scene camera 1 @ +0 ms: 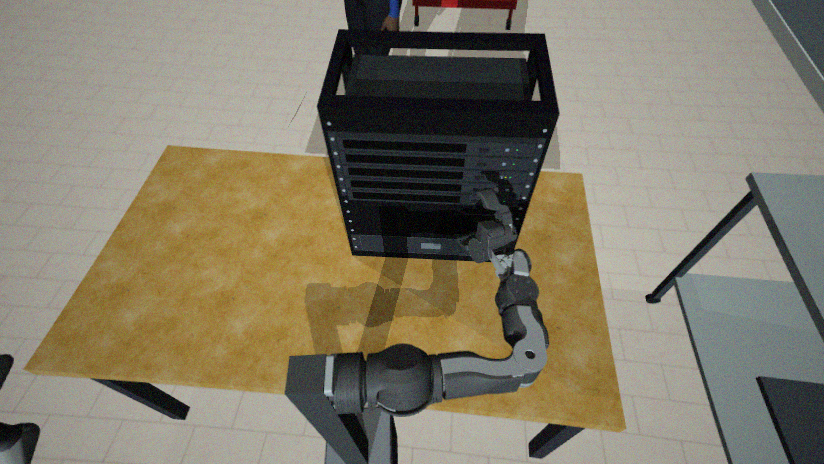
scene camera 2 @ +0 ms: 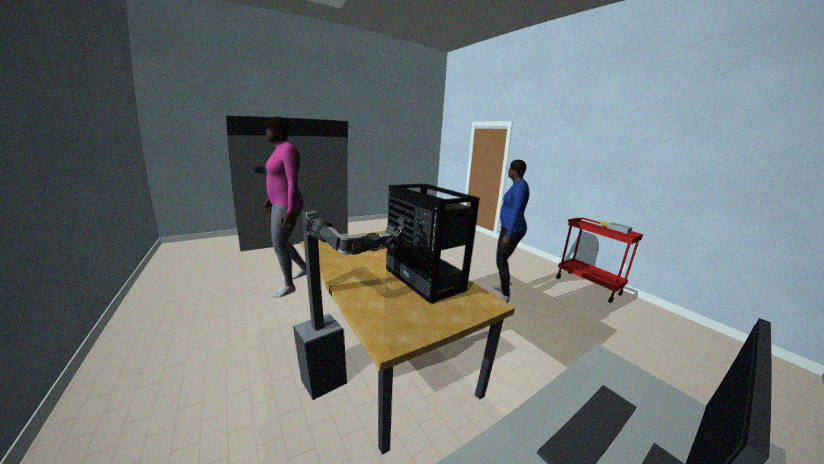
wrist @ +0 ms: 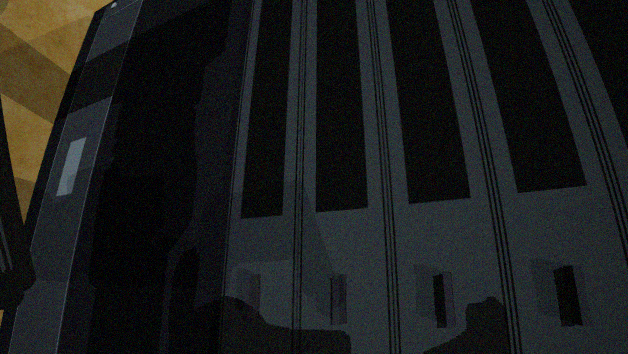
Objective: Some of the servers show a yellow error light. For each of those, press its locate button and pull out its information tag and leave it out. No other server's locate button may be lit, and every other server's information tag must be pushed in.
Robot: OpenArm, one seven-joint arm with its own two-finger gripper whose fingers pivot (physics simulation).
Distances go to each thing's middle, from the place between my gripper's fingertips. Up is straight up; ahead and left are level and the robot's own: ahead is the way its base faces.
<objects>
Right now my hand is 26 cm short of the black server rack (scene camera 1: pixel 404 141), 10 cm above it and 7 cm to the right of it.
</objects>
